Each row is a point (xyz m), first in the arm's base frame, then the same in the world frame.
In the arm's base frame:
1: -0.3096 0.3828 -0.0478
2: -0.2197 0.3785 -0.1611
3: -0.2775 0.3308 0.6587
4: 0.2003 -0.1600 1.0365
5: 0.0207 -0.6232 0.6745
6: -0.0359 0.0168 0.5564
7: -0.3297 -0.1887 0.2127
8: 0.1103 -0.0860 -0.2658
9: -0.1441 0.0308 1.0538
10: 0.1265 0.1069 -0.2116
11: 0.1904 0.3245 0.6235
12: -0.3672 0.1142 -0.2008
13: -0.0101 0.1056 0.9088
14: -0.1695 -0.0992 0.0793
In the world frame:
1: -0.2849 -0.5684 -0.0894
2: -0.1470 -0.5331 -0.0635
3: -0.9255 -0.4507 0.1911
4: -1.0626 -0.4148 0.9604
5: -0.7502 -0.9371 1.0466
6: -0.7165 -0.5356 0.5324
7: -0.4845 -0.9447 0.3727
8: 0.1091 -0.6681 0.4383
9: -1.2188 -0.5033 0.6096
10: 0.0477 -0.5079 0.3335
11: -0.7245 -0.1502 0.4902
12: -0.1400 -0.8295 0.0091
13: -1.0425 -0.3876 0.5999
14: -0.3108 -0.7987 0.3737

